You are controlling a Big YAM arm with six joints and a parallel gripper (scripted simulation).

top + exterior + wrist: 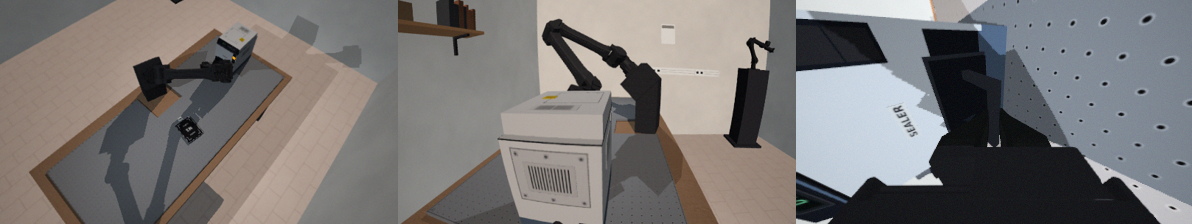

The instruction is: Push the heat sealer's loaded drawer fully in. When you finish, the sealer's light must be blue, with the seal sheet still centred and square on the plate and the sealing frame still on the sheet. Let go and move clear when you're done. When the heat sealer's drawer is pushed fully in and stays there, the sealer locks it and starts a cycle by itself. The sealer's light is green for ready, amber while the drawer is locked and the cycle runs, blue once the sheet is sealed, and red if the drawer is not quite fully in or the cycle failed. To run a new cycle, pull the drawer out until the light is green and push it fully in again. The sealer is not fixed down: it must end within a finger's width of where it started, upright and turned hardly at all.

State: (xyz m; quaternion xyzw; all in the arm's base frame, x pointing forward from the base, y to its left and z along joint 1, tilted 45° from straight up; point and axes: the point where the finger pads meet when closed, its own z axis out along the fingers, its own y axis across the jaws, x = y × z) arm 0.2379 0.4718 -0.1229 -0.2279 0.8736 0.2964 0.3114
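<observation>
Now: the black sealer drawer 12 cm to the left of my hand, 2 cm behind it and 1 cm below it.
</observation>
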